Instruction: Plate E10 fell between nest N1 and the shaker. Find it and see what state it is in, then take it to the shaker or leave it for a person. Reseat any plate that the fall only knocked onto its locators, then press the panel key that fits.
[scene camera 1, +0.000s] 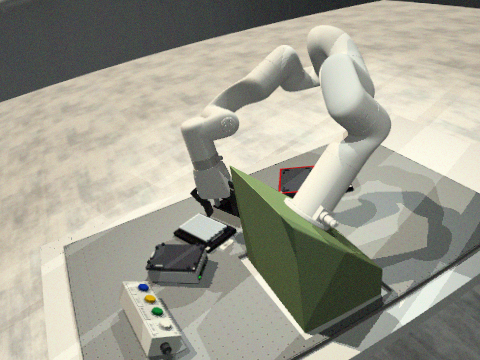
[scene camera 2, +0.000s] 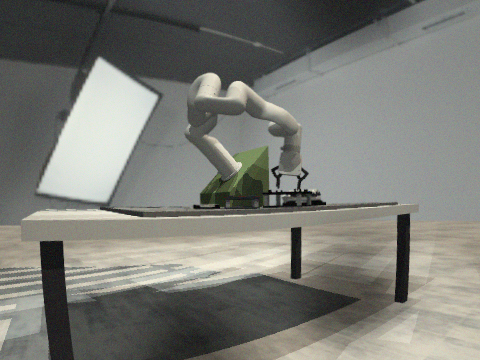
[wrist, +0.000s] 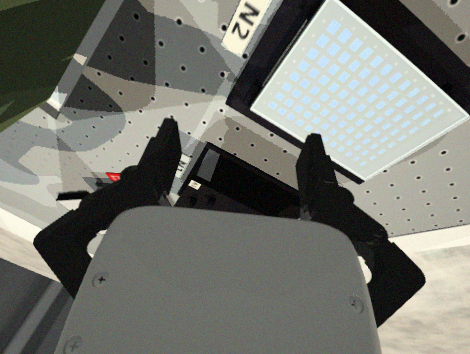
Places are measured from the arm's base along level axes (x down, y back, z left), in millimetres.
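Where they show: gripper, fingertip midpoint: (scene camera 1: 223, 213) (scene camera 2: 287, 189) (wrist: 240, 142); arm's base, origin of the base link: (scene camera 1: 305, 215) (scene camera 2: 232, 172).
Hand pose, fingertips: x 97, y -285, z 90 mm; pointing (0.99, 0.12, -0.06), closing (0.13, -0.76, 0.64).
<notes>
Each offset is from my fingertips to the top centre of the thing. "*": to the spot under its first point.
My gripper (scene camera 1: 220, 207) (scene camera 2: 289, 187) (wrist: 240, 142) is open and empty, pointing down, with its fingers low over the dark nest N1 {* dz -82, dx +68, dy -83 mm} (wrist: 250, 182). A flat black part with a small white tag lies at N1; its near side is hidden by the gripper body. A pale plate with blue wells {dz +58, dx +42, dy -49 mm} (scene camera 1: 202, 227) (wrist: 360, 90) lies on the black nest N2 {* dz +53, dx +69, dy +36 mm} (scene camera 1: 218, 245) (wrist: 241, 95); one edge reaches past the nest and casts a shadow, and it looks slightly tilted. The shaker {* dz +216, dx +47, dy +101 mm} (scene camera 1: 175, 276) has a black top and a green light. I cannot read E10 on any plate.
The key panel {dz +332, dx -11, dy +206 mm} (scene camera 1: 141, 325) has blue, yellow, green and white keys. The green wedge-shaped base (scene camera 1: 280, 250) (scene camera 2: 255, 172) stands beside the nests under the arm. A red-outlined dark area (scene camera 1: 295, 180) lies behind the arm's lower link, partly hidden.
</notes>
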